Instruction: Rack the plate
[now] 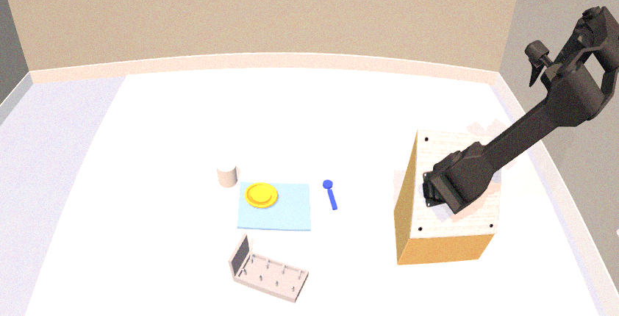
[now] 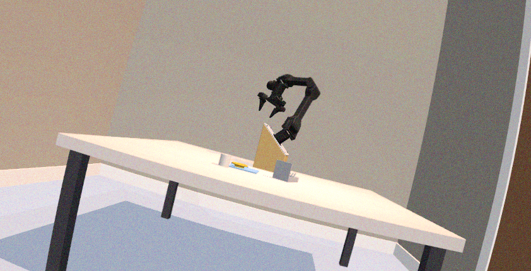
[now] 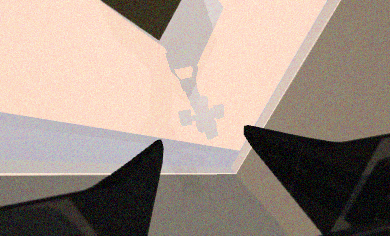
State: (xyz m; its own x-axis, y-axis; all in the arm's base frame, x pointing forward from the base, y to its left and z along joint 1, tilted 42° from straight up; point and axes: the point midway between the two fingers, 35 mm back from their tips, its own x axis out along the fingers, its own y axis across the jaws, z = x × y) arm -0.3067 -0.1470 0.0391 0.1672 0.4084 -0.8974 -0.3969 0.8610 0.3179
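My gripper tip is now 600 mm short of the yellow plate, 50 mm to the left of it and 280 mm above it. Round my gripper tip: grey dish rack 600 mm ahead, 160 mm to the left, 280 mm below; then blue spoon 450 mm ahead, 60 mm to the right, 300 mm below; then light blue mat 580 mm ahead, 30 mm to the right, 300 mm below.
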